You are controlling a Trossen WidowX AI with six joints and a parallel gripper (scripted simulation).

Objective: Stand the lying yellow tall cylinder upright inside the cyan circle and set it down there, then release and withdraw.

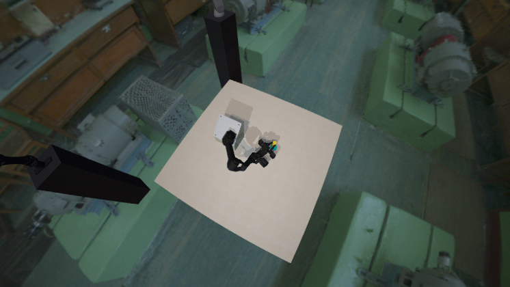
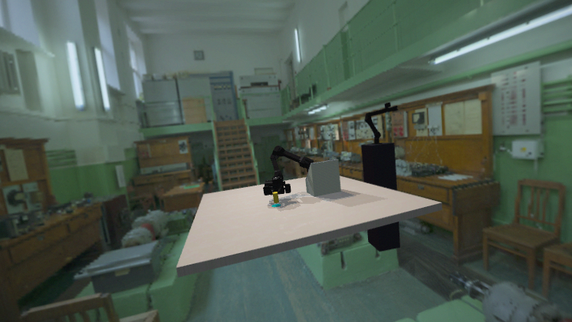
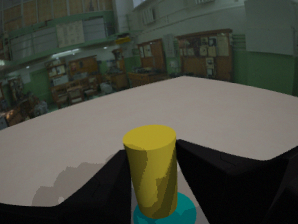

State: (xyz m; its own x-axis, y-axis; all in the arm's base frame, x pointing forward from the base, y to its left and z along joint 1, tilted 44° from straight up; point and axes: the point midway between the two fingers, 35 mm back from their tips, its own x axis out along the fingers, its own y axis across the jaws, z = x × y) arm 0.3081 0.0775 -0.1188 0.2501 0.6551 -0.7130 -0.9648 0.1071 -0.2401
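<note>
Right now my gripper tip is 8 cm above the cyan circle. Round my gripper tip: yellow tall cylinder 2 cm below.
</note>
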